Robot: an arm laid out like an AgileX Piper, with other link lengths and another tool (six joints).
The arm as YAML. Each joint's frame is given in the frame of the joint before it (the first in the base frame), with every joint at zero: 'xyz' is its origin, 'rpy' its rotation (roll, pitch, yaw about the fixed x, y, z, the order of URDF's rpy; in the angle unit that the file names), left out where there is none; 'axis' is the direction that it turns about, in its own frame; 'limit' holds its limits. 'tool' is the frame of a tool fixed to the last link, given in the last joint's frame.
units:
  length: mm
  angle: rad
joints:
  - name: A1
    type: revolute
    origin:
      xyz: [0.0, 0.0, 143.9]
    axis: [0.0, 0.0, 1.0]
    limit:
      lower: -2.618
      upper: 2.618
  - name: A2
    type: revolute
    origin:
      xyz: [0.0, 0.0, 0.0]
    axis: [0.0, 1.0, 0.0]
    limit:
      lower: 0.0
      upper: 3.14
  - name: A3
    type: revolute
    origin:
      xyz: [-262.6, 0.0, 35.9]
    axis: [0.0, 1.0, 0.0]
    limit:
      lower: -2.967
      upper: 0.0
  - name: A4
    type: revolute
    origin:
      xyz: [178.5, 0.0, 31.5]
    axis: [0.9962, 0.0, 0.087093]
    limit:
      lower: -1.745
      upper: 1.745
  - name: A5
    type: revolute
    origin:
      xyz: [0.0, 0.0, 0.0]
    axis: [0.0, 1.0, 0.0]
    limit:
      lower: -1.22
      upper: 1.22
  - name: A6
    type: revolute
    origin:
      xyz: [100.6, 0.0, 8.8]
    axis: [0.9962, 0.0, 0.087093]
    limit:
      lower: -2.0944
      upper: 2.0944
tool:
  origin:
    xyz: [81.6, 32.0, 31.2]
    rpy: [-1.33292, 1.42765, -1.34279]
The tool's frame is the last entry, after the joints.
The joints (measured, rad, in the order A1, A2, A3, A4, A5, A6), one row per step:
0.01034 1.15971 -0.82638 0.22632 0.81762 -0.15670
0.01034 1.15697 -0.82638 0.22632 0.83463 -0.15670
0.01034 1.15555 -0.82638 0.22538 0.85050 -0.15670
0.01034 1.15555 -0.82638 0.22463 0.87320 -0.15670
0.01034 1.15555 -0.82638 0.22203 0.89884 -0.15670
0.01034 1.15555 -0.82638 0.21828 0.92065 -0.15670
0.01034 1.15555 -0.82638 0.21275 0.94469 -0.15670
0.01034 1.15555 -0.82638 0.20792 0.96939 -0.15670
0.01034 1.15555 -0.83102 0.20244 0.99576 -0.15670
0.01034 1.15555 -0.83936 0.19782 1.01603 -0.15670
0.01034 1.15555 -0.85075 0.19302 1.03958 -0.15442
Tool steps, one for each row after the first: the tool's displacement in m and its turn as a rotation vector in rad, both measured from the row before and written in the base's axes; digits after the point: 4 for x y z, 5 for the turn. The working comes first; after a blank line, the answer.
Tool pose at each row, in the base's axes (x y z in m, rotation vector in rad; the steps are taken from these numbers as rounded here):
0.2152 0.0641 0.2284 -0.26098 2.64973 0.16477
0.2123 0.0646 0.2273 -0.26542 2.66300 0.16940
0.2098 0.0649 0.2259 -0.27017 2.67661 0.17277
0.2062 0.0655 0.2237 -0.27657 2.69801 0.17868
0.2021 0.0659 0.2211 -0.28489 2.72239 0.18321
0.1985 0.0660 0.2190 -0.29288 2.74333 0.18512
0.1945 0.0659 0.2166 -0.30246 2.76662 0.18539
0.1904 0.0659 0.2142 -0.31173 2.79045 0.18667
0.1868 0.0657 0.2130 -0.32175 2.81137 0.18664
0.1848 0.0655 0.2134 -0.32959 2.82281 0.18501
0.1830 0.0653 0.2143 -0.33507 2.83487 0.18402

-0.0029 0.0005 -0.0011 0.00078 0.01385 0.00370
-0.0025 0.0003 -0.0014 -0.00021 0.01405 0.00368
-0.0036 0.0006 -0.0022 0.00026 0.02213 0.00509
-0.0041 0.0004 -0.0026 -0.00142 0.02499 0.00613
-0.0036 0.0001 -0.0021 -0.00272 0.02125 0.00552
-0.0040 -0.0001 -0.0024 -0.00438 0.02344 0.00632
-0.0041 0.0000 -0.0024 -0.00371 0.02412 0.00616
-0.0036 -0.0002 -0.0012 -0.00426 0.02113 0.00652
-0.0020 -0.0002 0.0004 -0.00369 0.01148 0.00499
-0.0018 -0.0002 0.0009 -0.00307 0.01206 0.00340

